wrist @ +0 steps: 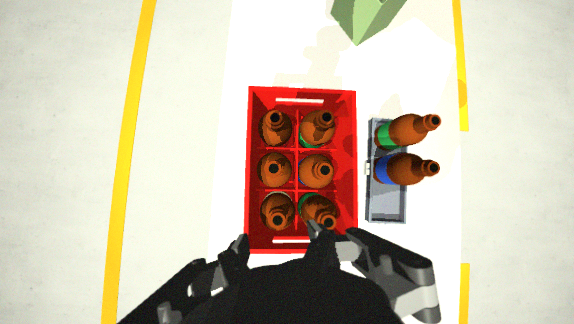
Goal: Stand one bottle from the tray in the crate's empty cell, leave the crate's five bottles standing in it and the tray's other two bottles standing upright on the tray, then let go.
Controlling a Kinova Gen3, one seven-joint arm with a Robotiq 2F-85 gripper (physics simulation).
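Places are measured from the arm's base along level axes (x right, y ahead, z up), in millimetres.
Pixels of known places: gripper, fingertip midpoint: (278, 236).
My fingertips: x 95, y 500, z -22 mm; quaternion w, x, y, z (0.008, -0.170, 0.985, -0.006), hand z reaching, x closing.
Observation:
For each thing: its top centre in the pictures, then the offset to it from my fingertips. "pt": a spot on its surface instead.
- red crate at a spot on its surface: (350, 117) pt dy -179, dx -99, dz -117 mm
- grey tray at a spot on its surface: (387, 200) pt dy -39, dx -294, dz -278 mm
- green-labelled bottle at its top centre: (435, 120) dy -209, dx -267, dz -123 mm
- blue-labelled bottle at its top centre: (434, 167) dy -119, dx -273, dz -123 mm
The red crate (350, 117) holds a brown bottle in each of its six cells, all upright: back left (275, 130), back right (318, 129), middle left (274, 170), middle right (316, 171), near left (276, 207) with a whitish label edge, and near right (315, 206) with a green label. My gripper (278, 236) is open and empty, above the crate's near end; its right finger overlaps the near-right bottle in the view. The grey tray (387, 200), right of the crate, bears a green-labelled bottle (407, 131) and a blue-labelled bottle (406, 169), both standing.
A green angular object (367, 17) shows at the top edge, beyond the crate. A yellow line (125, 150) runs down the left side, and broken yellow lines (464, 295) run down the right. The tray stands close beside the crate's right wall.

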